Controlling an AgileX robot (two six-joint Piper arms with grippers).
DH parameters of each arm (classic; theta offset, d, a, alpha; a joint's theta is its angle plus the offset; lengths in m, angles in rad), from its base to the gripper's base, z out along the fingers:
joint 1: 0 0.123 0 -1.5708
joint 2: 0.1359 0 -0.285 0
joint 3: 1.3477 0 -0.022 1.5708
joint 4: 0 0.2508 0 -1.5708
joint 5: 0 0 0.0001 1.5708
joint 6: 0 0.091 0 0
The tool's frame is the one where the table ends.
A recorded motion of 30 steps. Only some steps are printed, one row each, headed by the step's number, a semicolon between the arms.
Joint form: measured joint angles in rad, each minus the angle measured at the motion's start. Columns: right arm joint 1, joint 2, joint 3, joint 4, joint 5, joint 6; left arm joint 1, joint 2, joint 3, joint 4, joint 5, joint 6.
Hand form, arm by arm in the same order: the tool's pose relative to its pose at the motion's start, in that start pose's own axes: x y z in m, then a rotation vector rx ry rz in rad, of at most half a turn. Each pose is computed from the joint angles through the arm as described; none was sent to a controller.
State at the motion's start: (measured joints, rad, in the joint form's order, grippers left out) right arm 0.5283 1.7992 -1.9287 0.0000 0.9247 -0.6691; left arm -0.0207 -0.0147 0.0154 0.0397 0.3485 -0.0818
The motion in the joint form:
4: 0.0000 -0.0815 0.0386 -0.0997 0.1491 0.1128; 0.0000 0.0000 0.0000 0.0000 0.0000 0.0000
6: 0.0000 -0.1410 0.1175 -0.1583 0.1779 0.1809; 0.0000 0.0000 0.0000 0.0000 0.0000 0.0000
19: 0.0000 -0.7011 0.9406 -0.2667 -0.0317 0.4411; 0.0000 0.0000 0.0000 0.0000 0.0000 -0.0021
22: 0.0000 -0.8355 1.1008 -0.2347 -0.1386 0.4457; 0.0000 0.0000 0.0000 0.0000 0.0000 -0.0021
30: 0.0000 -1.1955 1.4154 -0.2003 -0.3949 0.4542; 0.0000 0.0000 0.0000 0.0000 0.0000 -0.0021
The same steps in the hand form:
4: 0.0148 0.0016 -0.0317 0.0085 0.1357 0.0605; 0.0000 0.0000 0.0000 0.0000 0.0000 0.0000
6: 0.0287 0.0064 -0.0437 0.0292 0.2031 0.0981; 0.0000 0.0000 0.0000 0.0000 0.0000 0.0000
19: 0.1526 0.0969 -0.1072 0.0814 0.2687 0.2500; 0.0000 0.0000 0.0000 0.0000 0.0000 -0.0021
22: 0.1757 0.1198 -0.1179 0.0858 0.1811 0.2681; 0.0000 0.0000 0.0000 0.0000 0.0000 -0.0021
30: 0.2230 0.1646 -0.1474 0.1800 -0.1083 0.2890; 0.0000 0.0000 0.0000 0.0000 0.0000 -0.0021

